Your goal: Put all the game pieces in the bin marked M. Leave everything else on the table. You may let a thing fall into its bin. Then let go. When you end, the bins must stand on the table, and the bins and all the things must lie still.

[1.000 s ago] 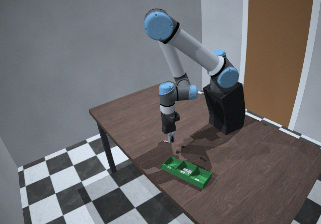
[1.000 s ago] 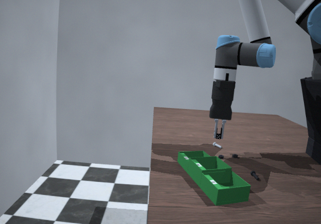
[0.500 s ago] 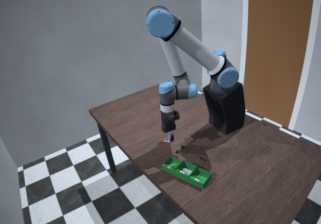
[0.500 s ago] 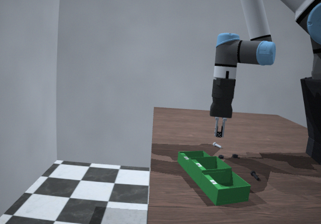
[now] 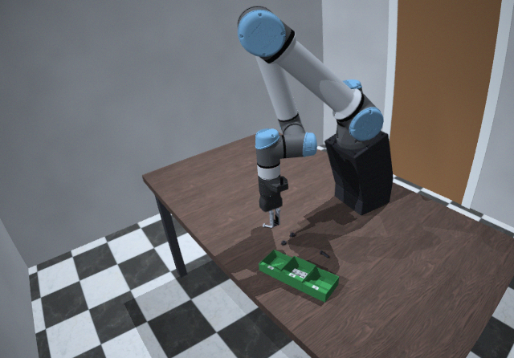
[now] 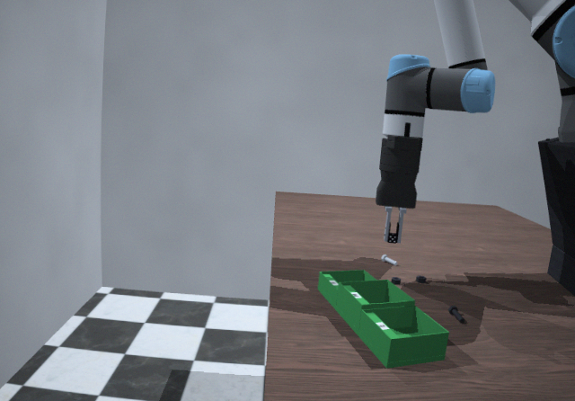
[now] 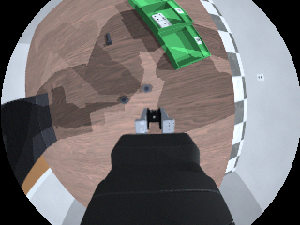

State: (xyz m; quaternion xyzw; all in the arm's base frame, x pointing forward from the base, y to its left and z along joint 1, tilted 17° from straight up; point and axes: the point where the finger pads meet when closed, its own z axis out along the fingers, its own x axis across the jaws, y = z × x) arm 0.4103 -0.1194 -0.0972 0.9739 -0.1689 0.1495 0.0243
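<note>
The green bin is 190 mm to the left of my hand, 100 mm ahead of it and 60 mm below it. Also, from my hand: black die: 10 mm below; then black bolt: 190 mm to the left, 80 mm below, 30 mm behind; then white bolt: 80 mm to the right, 80 mm below, 30 mm behind.
</note>
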